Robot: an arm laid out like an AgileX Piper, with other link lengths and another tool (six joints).
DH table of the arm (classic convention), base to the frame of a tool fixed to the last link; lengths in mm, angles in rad. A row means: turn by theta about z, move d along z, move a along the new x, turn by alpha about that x. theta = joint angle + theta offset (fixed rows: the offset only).
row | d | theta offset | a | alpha
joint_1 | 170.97 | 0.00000 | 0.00 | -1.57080
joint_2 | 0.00 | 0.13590 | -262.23 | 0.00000
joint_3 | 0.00 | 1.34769 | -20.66 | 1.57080
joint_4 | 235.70 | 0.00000 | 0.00 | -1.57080
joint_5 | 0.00 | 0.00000 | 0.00 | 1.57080
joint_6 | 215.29 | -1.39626 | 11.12 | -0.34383
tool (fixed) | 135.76 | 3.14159 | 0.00 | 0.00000
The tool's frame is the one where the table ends.
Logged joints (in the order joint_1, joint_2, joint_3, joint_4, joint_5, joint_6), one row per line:
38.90, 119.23, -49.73, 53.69, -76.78, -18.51
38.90, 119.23, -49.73, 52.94, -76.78, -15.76
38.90, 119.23, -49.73, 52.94, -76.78, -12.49
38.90, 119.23, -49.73, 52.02, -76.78, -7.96
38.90, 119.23, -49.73, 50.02, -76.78, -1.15
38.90, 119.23, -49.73, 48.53, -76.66, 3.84
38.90, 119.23, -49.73, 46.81, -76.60, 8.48
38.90, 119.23, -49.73, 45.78, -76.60, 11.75
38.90, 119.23, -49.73, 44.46, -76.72, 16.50
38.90, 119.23, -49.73, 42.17, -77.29, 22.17
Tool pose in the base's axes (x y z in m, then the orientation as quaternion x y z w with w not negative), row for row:
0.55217, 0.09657, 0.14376, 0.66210, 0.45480, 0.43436, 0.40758
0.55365, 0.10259, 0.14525, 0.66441, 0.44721, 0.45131, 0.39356
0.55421, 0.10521, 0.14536, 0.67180, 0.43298, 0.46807, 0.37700
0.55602, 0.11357, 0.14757, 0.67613, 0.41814, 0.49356, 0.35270
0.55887, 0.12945, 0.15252, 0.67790, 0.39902, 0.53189, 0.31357
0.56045, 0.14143, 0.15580, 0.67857, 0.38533, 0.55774, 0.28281
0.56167, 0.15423, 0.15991, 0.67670, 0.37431, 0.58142, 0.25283
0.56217, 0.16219, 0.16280, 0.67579, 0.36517, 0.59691, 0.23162
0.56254, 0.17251, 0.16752, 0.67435, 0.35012, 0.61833, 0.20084
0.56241, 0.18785, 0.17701, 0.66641, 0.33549, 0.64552, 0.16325
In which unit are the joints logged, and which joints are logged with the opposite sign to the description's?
The joints are logged in degrees. Opposite sign: none.
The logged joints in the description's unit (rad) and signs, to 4 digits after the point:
0.6789, 2.0810, -0.8680, 0.9371, -1.3401, -0.3231
0.6789, 2.0810, -0.8680, 0.9240, -1.3401, -0.2751
0.6789, 2.0810, -0.8680, 0.9240, -1.3401, -0.2180
0.6789, 2.0810, -0.8680, 0.9079, -1.3401, -0.1389
0.6789, 2.0810, -0.8680, 0.8730, -1.3401, -0.0201
0.6789, 2.0810, -0.8680, 0.8470, -1.3380, 0.0670
0.6789, 2.0810, -0.8680, 0.8170, -1.3369, 0.1480
0.6789, 2.0810, -0.8680, 0.7990, -1.3369, 0.2051
0.6789, 2.0810, -0.8680, 0.7760, -1.3390, 0.2880
0.6789, 2.0810, -0.8680, 0.7360, -1.3490, 0.3869

